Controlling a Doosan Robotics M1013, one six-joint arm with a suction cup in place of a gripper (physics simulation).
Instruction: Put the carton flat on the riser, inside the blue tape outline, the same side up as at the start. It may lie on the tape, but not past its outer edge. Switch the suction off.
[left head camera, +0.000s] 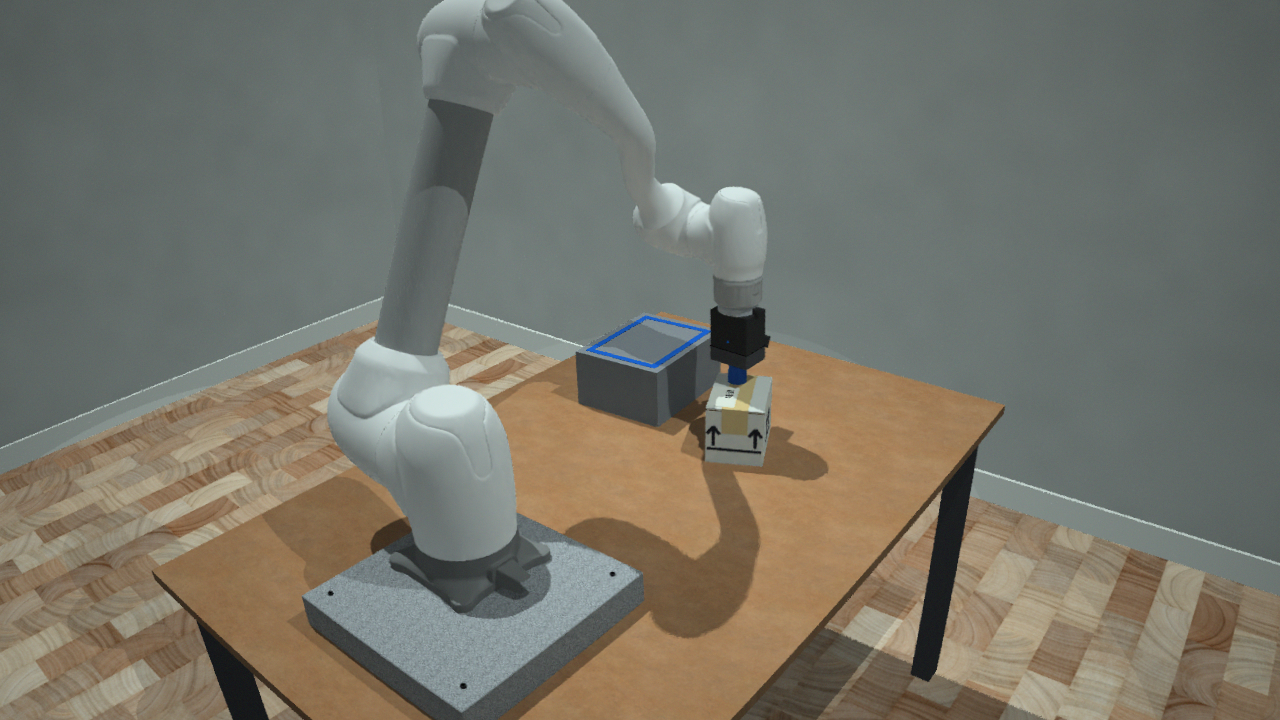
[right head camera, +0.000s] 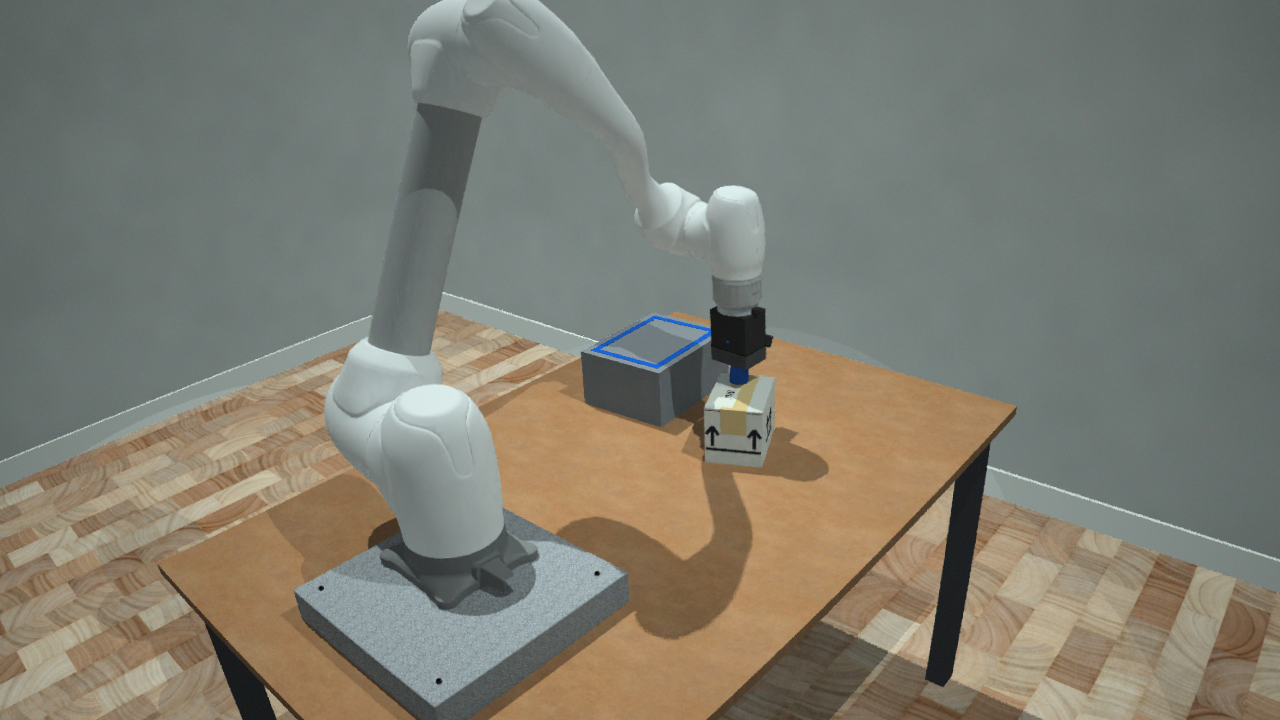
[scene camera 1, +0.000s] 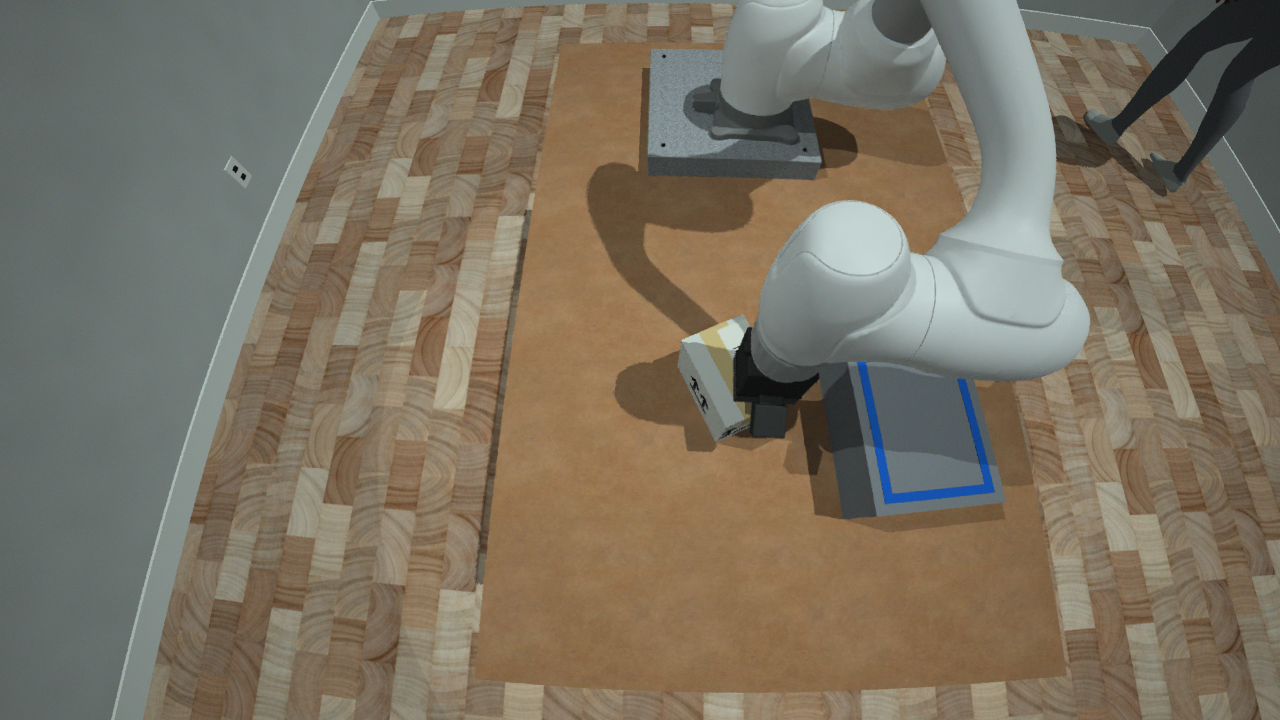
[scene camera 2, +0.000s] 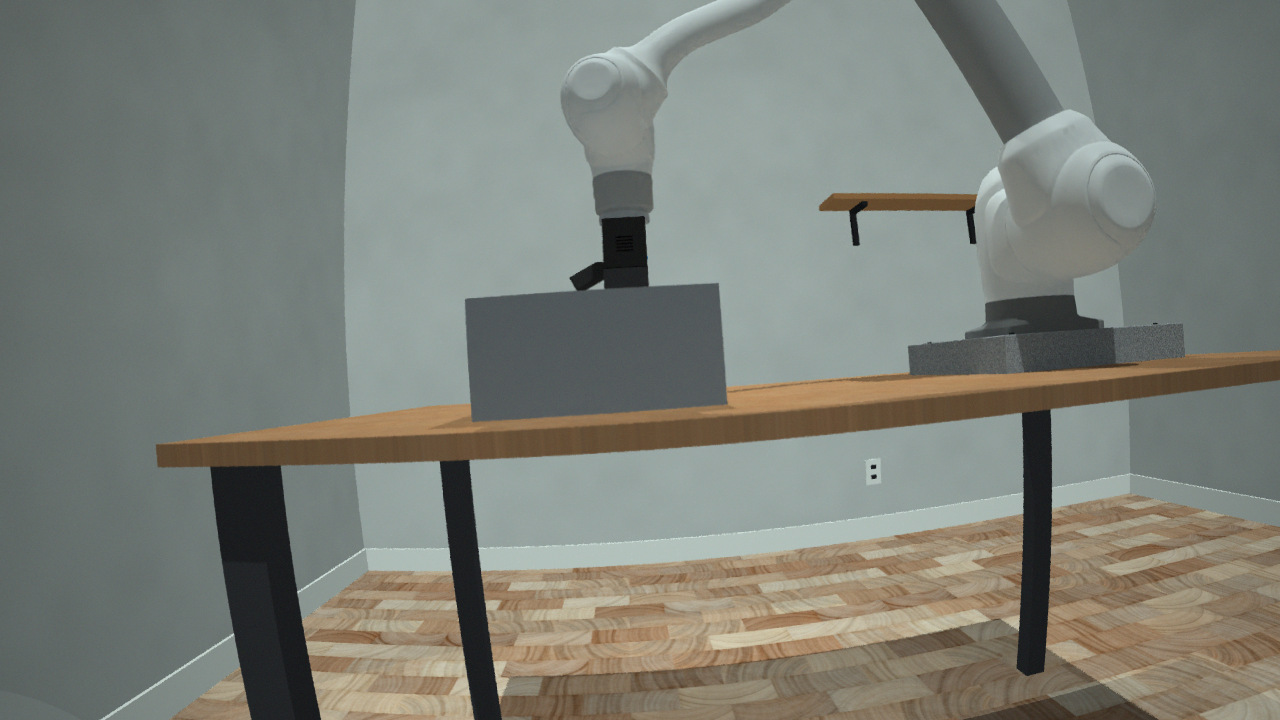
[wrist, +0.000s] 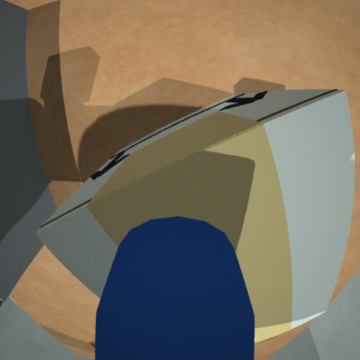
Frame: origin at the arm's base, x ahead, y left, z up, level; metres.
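Seen in the pictures: hand, its tool point: (left head camera: 737, 381) (right head camera: 739, 381); arm's base, origin of its link: (left head camera: 470, 560) (right head camera: 458, 558) (scene camera 1: 752, 112) (scene camera 2: 1032, 334).
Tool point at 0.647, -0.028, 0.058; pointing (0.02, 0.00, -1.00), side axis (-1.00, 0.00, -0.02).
Observation:
Offsets run from my tool point to a thing's top centre, as dx, dy, dz. Level surfaces: height alone.
The carton @[-0.035, -0.031, +0.002] (left head camera: 737, 440) (right head camera: 733, 439) (scene camera 1: 716, 338) (wrist: 317, 200) is white with tan tape and black arrows pointing up on one side. It stands flat on the table beside the riser, turned at an angle. My suction cup (left head camera: 736, 381) (right head camera: 738, 381) (wrist: 175, 290) is blue and appears to touch the carton's top; whether it grips is not visible. The grey riser @[+0.035, +0.249, +0.009] (left head camera: 617, 386) (right head camera: 620, 389) (scene camera 1: 853, 447) (scene camera 2: 595, 353) (wrist: 12, 150) bears a blue tape outline (left head camera: 620, 357) (right head camera: 624, 358) (scene camera 1: 938, 493) on top. In scene camera 2 the riser hides the carton and the cup.
The arm's base stands on a speckled grey slab (left head camera: 393, 635) (right head camera: 384, 631) (scene camera 1: 733, 167) (scene camera 2: 1065, 351) on the wooden table @[dz -0.112] (left head camera: 895, 402) (scene camera 1: 626, 582) (scene camera 2: 313, 434). The riser's near side is close to the carton. A wall shelf (scene camera 2: 904, 202) hangs behind. A person's legs (scene camera 1: 1208, 116) show beside the table.

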